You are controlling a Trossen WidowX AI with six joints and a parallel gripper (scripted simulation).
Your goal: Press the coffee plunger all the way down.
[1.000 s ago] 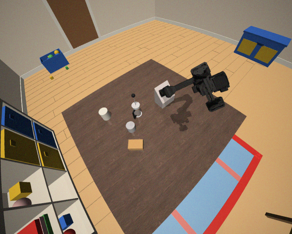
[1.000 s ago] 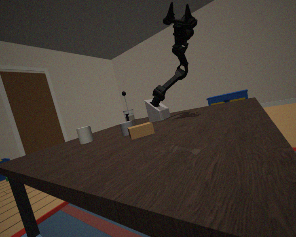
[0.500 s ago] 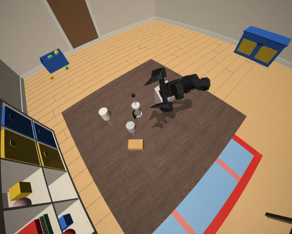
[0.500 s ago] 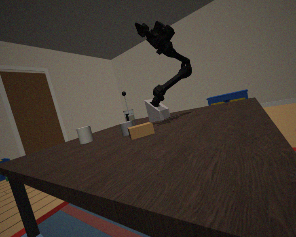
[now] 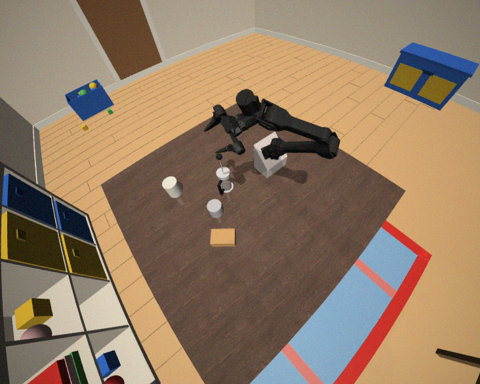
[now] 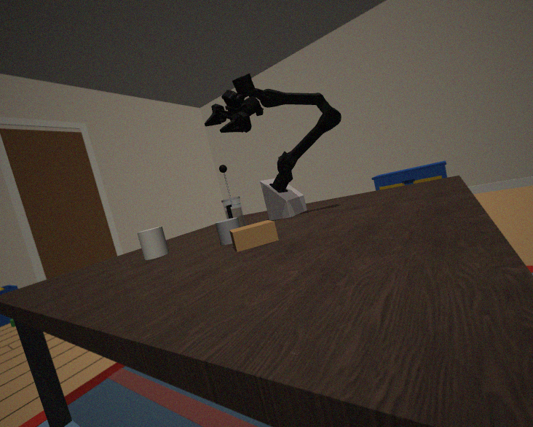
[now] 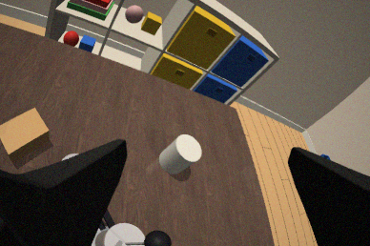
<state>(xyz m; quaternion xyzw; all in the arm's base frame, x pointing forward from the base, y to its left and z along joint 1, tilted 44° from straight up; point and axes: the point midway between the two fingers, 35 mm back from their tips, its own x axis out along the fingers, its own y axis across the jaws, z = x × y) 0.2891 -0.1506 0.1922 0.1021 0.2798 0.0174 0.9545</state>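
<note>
Now: the coffee press 26 cm below my gripper tip, 3 cm to the right of it and 2 cm behind it. Also, from my gripper tip: grey cup 35 cm below, 9 cm ahead, 6 cm to the left; orange box 36 cm below, 21 cm to the left, 13 cm ahead.
</note>
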